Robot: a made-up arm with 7 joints.
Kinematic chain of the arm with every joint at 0, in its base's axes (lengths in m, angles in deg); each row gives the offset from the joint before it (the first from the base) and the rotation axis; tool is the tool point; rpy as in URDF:
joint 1: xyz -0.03 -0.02 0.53 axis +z
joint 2: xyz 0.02 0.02 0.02 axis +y
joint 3: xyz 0 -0.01 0.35 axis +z
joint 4: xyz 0.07 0 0.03 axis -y
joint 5: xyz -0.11 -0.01 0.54 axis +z
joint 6: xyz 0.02 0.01 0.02 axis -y
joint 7: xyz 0.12 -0.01 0 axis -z
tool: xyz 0.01 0.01 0 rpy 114.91 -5.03 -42.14
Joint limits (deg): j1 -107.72..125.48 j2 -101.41..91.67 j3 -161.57..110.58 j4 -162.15..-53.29 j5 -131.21..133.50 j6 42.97..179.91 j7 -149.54..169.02
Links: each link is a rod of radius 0.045 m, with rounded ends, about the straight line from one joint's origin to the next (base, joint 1, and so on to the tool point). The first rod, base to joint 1, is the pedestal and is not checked.
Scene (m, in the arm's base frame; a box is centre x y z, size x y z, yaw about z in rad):
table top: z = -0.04
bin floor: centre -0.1 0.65 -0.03 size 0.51 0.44 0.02 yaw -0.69
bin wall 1: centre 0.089 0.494 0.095 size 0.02 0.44 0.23 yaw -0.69
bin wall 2: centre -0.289 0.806 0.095 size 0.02 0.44 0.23 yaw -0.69
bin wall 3: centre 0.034 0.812 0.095 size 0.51 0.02 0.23 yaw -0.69
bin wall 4: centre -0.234 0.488 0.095 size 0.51 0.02 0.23 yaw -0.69
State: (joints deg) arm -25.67 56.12 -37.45 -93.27 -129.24 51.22 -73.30
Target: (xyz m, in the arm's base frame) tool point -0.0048 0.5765 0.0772
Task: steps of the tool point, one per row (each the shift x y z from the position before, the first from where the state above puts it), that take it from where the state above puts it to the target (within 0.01 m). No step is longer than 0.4 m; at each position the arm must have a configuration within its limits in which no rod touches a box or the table.
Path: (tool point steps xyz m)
1: -0.2692 -0.0956 0.2332
2: -0.3210 0.0533 0.1907
3: -0.3006 0.2033 0.1159
4: -0.2116 0.3161 0.0209
5: -0.0759 0.3614 -0.0772
6: 0.0706 0.3261 -0.1607
7: 0.1899 0.2190 -0.2136
8: 0.2536 0.0681 -0.2272
9: 0.2513 -0.0879 -0.1997

